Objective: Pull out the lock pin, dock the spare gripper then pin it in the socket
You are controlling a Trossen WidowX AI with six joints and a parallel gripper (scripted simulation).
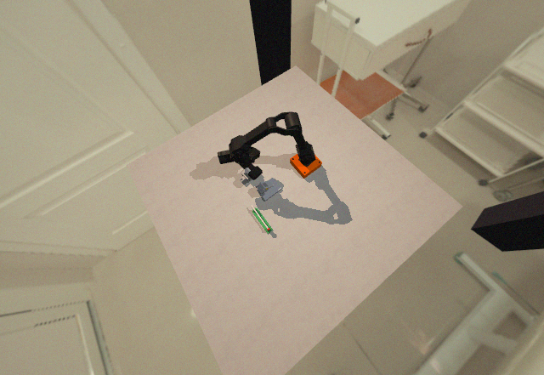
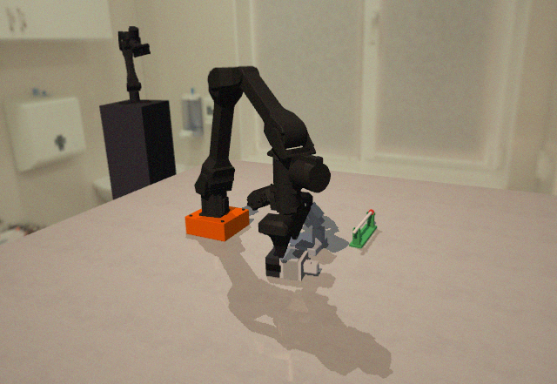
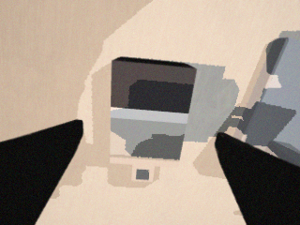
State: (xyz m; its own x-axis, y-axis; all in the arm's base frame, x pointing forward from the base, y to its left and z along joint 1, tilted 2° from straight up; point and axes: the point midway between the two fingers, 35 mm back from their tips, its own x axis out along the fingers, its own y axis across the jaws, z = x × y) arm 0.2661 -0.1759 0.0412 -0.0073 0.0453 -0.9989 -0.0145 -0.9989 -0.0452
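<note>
Right now my gripper tip is 1 cm short of the spare gripper and 4 cm above it. The rest, counted from my gripper tip: grey mount (1 cm ahead, 14 cm to the left); then green stand (13 cm ahead, 23 cm to the left, 3 cm below).
</note>
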